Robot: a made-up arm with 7 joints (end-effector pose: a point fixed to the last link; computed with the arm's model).
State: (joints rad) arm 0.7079 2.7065 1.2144 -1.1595 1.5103 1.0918 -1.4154
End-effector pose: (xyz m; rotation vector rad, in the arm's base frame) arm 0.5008 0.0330 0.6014 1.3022 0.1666 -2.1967
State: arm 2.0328 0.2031 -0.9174 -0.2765 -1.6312 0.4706 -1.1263
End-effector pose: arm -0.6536 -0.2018 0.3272 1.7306 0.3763 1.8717
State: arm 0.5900 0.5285 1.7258 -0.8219 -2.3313 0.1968 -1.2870
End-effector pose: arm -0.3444 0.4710 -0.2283 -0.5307 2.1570 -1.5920
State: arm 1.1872 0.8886 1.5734 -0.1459 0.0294 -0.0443 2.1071
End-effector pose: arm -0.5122 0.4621 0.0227 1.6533 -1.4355 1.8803
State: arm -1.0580 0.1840 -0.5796 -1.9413 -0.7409 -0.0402 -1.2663
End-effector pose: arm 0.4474 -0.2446 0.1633 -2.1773 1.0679 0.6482
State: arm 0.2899 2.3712 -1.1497 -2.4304 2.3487 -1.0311 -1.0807
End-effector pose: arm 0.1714 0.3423 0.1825 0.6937 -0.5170 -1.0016
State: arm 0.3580 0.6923 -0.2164 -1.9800 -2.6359 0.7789 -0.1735
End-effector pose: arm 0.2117 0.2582 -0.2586 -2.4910 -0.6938 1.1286
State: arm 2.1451 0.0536 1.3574 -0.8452 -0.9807 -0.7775 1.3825
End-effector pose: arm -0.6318 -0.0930 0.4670 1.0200 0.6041 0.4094
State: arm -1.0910 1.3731 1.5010 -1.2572 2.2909 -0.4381 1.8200
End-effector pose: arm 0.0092 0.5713 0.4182 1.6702 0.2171 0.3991
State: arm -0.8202 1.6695 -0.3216 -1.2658 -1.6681 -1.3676 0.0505
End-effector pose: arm 0.3605 0.4678 0.4571 -0.7831 -0.7060 2.6180
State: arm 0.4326 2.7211 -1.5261 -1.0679 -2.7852 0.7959 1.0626
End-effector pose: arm 0.2105 0.4656 0.5636 0.5883 -1.0726 1.8707
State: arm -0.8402 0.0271 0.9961 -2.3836 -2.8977 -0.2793 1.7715
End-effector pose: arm 0.3295 0.1900 0.1106 2.0716 -1.2940 0.0125
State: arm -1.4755 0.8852 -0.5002 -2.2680 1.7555 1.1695 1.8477
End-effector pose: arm 0.3088 0.0054 0.4197 -1.0651 -0.4340 -0.5593
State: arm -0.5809 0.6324 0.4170 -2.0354 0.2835 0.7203 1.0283
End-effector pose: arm 0.4287 0.2590 0.1550 -0.2041 -2.1614 0.0683
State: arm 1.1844 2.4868 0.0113 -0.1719 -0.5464 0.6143 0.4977
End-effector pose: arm 0.4249 0.5133 0.4139 2.2258 1.7496 -0.9885
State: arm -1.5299 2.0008 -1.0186 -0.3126 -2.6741 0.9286 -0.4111
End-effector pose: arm -0.0443 0.6414 0.4940 -0.6285 -2.6535 0.1418
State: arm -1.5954 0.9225 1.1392 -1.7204 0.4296 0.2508 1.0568
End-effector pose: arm 0.2051 0.4112 0.4929 0.5041 2.3435 -0.4197
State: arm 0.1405 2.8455 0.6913 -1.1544 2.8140 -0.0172 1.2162
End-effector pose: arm 0.3291 -0.0284 0.7349 -1.2638 -1.8515 0.0346
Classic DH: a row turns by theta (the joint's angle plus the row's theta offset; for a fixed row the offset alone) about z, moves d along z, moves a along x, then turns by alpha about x. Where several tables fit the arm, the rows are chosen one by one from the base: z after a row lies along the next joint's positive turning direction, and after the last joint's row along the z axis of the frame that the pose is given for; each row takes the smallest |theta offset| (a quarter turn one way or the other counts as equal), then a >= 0, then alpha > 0; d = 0 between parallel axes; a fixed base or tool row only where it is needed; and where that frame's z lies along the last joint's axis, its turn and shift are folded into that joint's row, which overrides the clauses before.
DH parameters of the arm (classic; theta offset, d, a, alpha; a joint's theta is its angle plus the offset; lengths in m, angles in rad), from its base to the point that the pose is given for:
base (fixed): 0 0.1503 -0.001 -1.2217
joint 1: -1.5708 0.0023 0.018 -1.5708
joint 2: 1.2217 0.052 -0.015 1.5708
joint 3: 1.5708 -0.441 0.049 -1.5708
joint 4: 0 0.022 -0.05 1.5708
joint 5: 0 -0.271 0.009 -1.5708
joint 6: 0 -0.028 -0.011 1.5708
joint 7: -0.0661 -0.1174 0.0043 -0.1949
tool (fixed): -0.4883 0.1309 0 0

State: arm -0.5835 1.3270 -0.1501 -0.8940 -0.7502 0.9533 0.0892
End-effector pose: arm 0.4184 0.5394 0.2030 1.7923 0.3205 -0.4699
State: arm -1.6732 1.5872 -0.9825 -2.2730 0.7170 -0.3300 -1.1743
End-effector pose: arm 0.2328 0.1224 0.4435 -1.4857 1.0710 1.2227
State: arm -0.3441 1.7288 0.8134 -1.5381 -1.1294 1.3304 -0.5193
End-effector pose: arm 0.2007 0.4217 0.5693 2.1260 0.6237 0.7038
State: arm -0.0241 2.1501 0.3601 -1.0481 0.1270 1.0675 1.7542
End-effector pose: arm 0.2605 0.4435 0.5774 1.4268 -1.7207 0.7526
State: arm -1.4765 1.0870 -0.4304 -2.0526 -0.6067 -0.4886 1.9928
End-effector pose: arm 0.3828 0.0576 0.5217 0.4708 2.0675 2.1695
